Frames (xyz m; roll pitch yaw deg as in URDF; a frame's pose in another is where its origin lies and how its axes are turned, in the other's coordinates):
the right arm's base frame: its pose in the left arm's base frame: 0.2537 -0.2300 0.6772 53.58 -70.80 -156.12
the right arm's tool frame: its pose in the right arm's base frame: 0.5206 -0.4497 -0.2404 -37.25 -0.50 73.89
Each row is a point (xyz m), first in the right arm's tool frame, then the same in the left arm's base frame.
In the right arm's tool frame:
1: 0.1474 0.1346 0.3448
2: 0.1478 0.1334 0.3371
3: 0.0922 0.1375 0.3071
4: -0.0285 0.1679 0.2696
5: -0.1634 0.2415 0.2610
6: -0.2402 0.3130 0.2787
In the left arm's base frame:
1: -0.0401 -0.2565 0.8527
2: -0.0438 -0.2621 0.8565
3: -0.1021 -0.2744 0.8351
4: -0.2085 -0.2901 0.7622
5: -0.2987 -0.3020 0.6380
6: -0.3295 -0.3064 0.5362

